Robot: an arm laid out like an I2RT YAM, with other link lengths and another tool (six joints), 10 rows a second.
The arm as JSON. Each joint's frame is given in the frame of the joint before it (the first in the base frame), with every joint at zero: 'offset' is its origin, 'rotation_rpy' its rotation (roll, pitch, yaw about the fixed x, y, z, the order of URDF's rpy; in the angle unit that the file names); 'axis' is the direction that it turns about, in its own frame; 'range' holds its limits. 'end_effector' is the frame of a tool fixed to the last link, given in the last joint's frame.
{
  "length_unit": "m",
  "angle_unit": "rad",
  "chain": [
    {
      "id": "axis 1",
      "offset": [
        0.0,
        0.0,
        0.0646
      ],
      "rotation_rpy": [
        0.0,
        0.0,
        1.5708
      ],
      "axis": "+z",
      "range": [
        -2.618,
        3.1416
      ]
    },
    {
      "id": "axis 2",
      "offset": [
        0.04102,
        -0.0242,
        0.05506
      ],
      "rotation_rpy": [
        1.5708,
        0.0,
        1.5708
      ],
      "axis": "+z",
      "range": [
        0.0,
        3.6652
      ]
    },
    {
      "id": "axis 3",
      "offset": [
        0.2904,
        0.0,
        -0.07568
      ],
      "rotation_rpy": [
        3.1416,
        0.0,
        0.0
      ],
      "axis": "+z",
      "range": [
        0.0,
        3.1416
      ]
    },
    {
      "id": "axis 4",
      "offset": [
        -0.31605,
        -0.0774,
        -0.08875
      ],
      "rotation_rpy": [
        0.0,
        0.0,
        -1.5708
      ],
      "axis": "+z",
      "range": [
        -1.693,
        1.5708
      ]
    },
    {
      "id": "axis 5",
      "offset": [
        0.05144,
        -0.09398,
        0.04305
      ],
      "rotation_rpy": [
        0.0,
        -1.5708,
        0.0
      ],
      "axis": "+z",
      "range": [
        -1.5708,
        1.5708
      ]
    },
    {
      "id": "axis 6",
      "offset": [
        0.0,
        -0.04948,
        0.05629
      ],
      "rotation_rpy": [
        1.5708,
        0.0,
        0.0
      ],
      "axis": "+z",
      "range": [
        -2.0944,
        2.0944
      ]
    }
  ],
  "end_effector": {
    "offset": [
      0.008,
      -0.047,
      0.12
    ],
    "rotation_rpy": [
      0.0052,
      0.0,
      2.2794
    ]
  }
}
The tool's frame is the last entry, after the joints.
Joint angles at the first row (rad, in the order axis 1, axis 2, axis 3, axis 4, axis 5, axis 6):
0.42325 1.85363 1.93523 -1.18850 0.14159 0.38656
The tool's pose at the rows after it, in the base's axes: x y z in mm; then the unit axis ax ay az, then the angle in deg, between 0 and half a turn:
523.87, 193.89, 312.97, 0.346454, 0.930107, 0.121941, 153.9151
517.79, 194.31, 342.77, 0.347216, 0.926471, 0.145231, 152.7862
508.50, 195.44, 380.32, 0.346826, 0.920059, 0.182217, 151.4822
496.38, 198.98, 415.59, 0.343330, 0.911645, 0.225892, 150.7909
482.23, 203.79, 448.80, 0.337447, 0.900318, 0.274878, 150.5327
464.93, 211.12, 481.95, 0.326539, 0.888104, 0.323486, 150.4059
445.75, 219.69, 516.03, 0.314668, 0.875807, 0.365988, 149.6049
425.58, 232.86, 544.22, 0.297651, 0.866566, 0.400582, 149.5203
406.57, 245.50, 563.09, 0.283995, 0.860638, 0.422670, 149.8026
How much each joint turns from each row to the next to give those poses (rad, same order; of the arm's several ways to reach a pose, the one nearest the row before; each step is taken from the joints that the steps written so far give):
-0.00106 -0.01733 0.04640 -0.02582 -0.00044 0.00302
0.00047 -0.01866 0.05503 -0.02801 -0.01730 0.00589
-0.00069 -0.02737 0.06223 -0.02265 -0.03375 0.00936
0.00107 -0.03004 0.05215 -0.01262 -0.04894 0.01444
0.00171 -0.03566 0.03594 0.00249 -0.05983 0.02071
0.00996 -0.03417 0.03644 0.00496 -0.05641 0.02332
0.02424 -0.02539 0.04890 0.00376 -0.02814 0.02682
0.03789 -0.00676 0.06337 -0.00918 -0.01894 0.02376
0.04406 -0.00076 0.05319 -0.01556 -0.00057 0.02317

